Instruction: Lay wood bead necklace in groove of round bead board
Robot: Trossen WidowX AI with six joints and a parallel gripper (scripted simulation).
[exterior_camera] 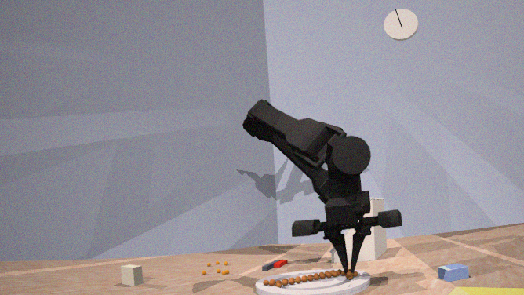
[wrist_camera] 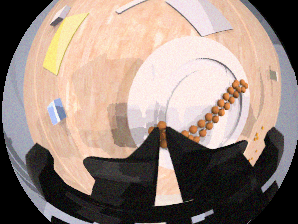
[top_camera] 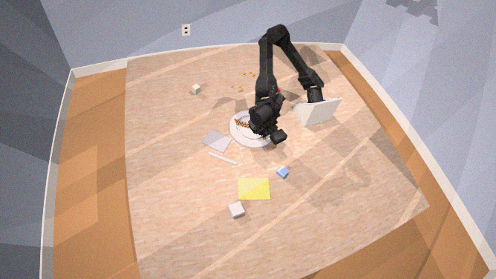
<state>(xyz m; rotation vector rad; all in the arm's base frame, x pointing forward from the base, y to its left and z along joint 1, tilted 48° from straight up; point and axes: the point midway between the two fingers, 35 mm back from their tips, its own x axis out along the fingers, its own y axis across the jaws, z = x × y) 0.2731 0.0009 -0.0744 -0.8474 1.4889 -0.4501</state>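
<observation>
My gripper tip is now 190 mm short of the grey sheet, 40 mm to the left of it and 20 mm above it. The rest, counted from my gripper tip: yellow sheet 120 mm ahead, 200 mm to the left, 20 mm below; then blue block 20 mm behind, 180 mm to the left, 10 mm below; then stick 190 mm ahead, 50 mm to the left, 20 mm below.
</observation>
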